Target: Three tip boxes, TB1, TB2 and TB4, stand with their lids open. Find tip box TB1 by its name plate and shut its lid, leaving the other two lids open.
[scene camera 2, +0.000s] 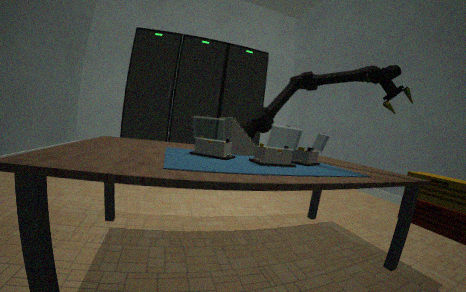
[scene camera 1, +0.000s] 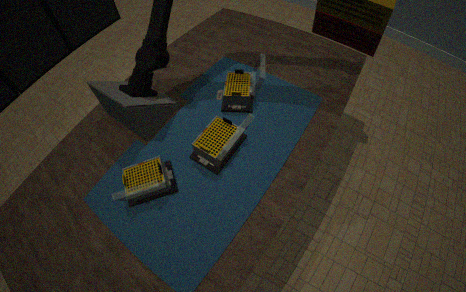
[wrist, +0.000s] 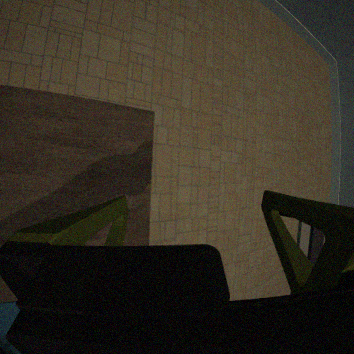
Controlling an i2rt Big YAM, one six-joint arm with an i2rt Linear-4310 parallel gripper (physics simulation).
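Pixels of known places: gripper, between the fingertips: [scene camera 2: 404,108] [wrist: 195,201]; arm's base, origin of its link: [scene camera 2: 242,136] [scene camera 1: 138,92].
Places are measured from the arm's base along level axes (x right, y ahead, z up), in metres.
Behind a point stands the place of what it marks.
Note:
Three grey tip boxes with yellow racks stand on a blue mat [scene camera 1: 200,225] @(z -0.084, x 0.217, y 0.429 m) [scene camera 2: 175,161] @(z -0.084, x 0.363, y 0.414 m), lids open: the far box [scene camera 1: 237,86] [scene camera 2: 307,157] @(z -0.049, x -0.182, y 0.328 m), the middle box [scene camera 1: 216,140] [scene camera 2: 274,155] @(z -0.046, x 0.013, y 0.373 m) and the near-left box [scene camera 1: 145,178] [scene camera 2: 212,148] @(z -0.050, x 0.220, y 0.272 m). Their clear lids stand raised: the far lid [scene camera 1: 262,67] @(z 0.060, x -0.245, y 0.344 m) [scene camera 2: 321,142] @(z 0.023, x -0.237, y 0.344 m), the middle lid [scene camera 2: 285,137] @(z 0.024, x -0.001, y 0.408 m) and the near-left lid [scene camera 2: 209,128] @(z 0.023, x 0.246, y 0.296 m). White name plates show, too small and dark to read, so I cannot tell which box is TB1. My gripper [scene camera 2: 403,108] @(z 0.241, x -0.616, y 0.516 m) [wrist: 195,201] @(z 0.241, x -0.616, y 0.516 m) is open and empty, high above the table's right end in scene camera 2, away from the boxes.
The arm's grey wedge base [scene camera 1: 145,112] @(z 0.013, x 0.055, y 0.108 m) stands beside the mat. The brown table [scene camera 1: 300,75] @(z -0.087, x -0.446, y 0.412 m) [scene camera 2: 100,155] @(z -0.087, x 0.591, y 0.406 m) has its edge and corner under the wrist view [wrist: 75,130]. Dark cabinets [scene camera 2: 200,85] stand behind, and a yellow and red block [scene camera 1: 352,22] [scene camera 2: 440,205] stands beyond the table.

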